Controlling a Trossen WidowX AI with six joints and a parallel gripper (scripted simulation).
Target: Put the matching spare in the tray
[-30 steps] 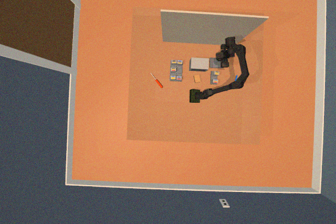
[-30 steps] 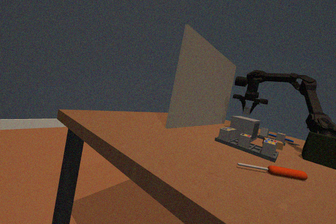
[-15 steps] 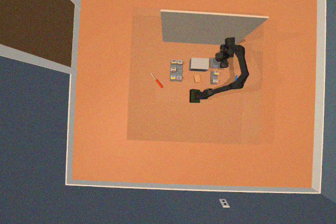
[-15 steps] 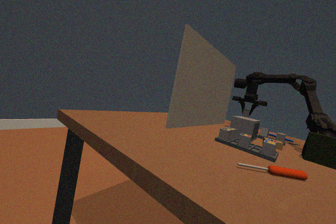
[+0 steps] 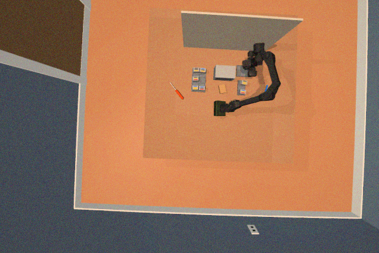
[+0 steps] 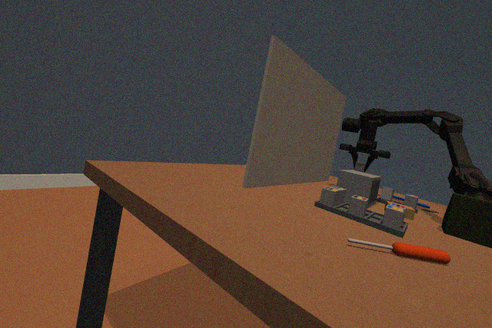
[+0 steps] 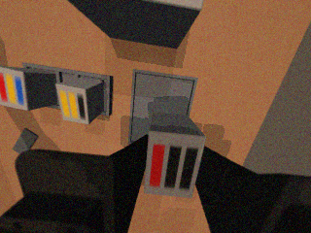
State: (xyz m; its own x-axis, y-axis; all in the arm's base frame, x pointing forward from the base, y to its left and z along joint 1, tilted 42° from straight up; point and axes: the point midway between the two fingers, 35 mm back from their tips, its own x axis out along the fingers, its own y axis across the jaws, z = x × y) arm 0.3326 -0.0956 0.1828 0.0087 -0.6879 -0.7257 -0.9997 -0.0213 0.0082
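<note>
Now: the dark grey tray 90 mm below my gripper tip and 10 mm behind it. From my gripper tip the other things lie so: grey mounted unit (190 mm to the left, 50 mm below, 40 mm behind); then small cardboard box (190 mm to the left, 170 mm behind, 80 mm below); then grey spare (20 mm above).
</note>
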